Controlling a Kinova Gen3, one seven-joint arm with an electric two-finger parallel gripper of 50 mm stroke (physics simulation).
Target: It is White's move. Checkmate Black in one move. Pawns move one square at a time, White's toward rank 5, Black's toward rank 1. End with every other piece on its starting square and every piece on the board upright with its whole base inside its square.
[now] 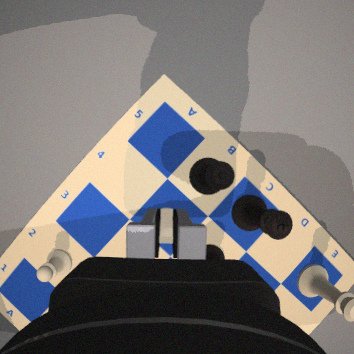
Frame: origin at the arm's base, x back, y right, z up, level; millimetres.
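Seen in the pictures: gripper, fingertip midpoint: [165,225].
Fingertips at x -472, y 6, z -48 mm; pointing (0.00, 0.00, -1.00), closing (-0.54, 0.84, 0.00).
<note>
A point is followed by its place in that frame.
My gripper [165,225] {z -48, x -472, y 6 mm} is shut on the white bishop [166,220] {z -29, x -477, y 3 mm}, a pale piece over blue square B4. Its base is hidden, so I cannot tell whether it touches the board [164,89] {z -63, x -547, y -46 mm}. A tall white piece [313,280] {z -51, x -495, y 118 mm}, apparently the king, stands on E5. A small white pawn [60,260] {z -55, x -409, y -39 mm} stands on A2. A short black piece [206,176] {z -16, x -509, y 6 mm} stands on B5 and a taller black piece [248,213] {z -44, x -508, y 45 mm} on C5; their kinds are unclear. Another black piece [216,252] {z -56, x -474, y 46 mm} shows partly at C4 beside the right finger. The near squares are hidden by the gripper body.
The black pieces on B5 and C5 stand close together, to the right of the fingers. Blue square A5 [166,140] {z -63, x -518, y -25 mm} lies ahead of the fingers and blue square A3 [92,220] {z -63, x -443, y -36 mm} to their left. The grey table [60,90] {z -69, x -506, y -112 mm} surrounds the board, with broad shadows across both.
</note>
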